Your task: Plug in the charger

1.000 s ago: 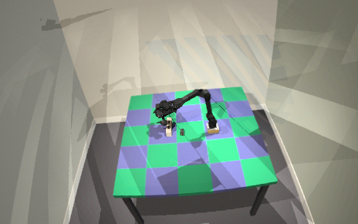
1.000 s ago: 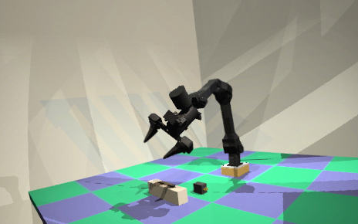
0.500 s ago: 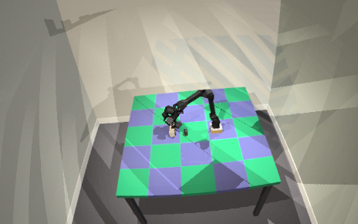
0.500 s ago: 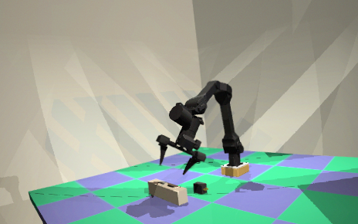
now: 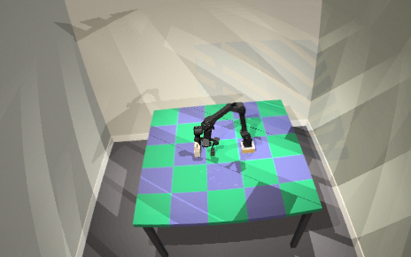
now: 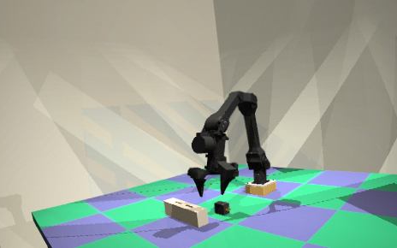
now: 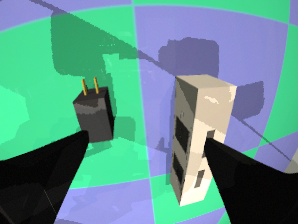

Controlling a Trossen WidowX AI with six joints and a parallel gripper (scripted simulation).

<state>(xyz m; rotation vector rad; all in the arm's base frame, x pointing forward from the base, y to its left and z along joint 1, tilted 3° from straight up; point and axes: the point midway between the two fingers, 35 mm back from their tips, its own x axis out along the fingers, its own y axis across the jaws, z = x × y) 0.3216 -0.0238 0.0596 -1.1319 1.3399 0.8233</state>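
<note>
My gripper tip is now 4 cm past the black two-prong charger, 2 cm to the right of it and 6 cm above it.
</note>
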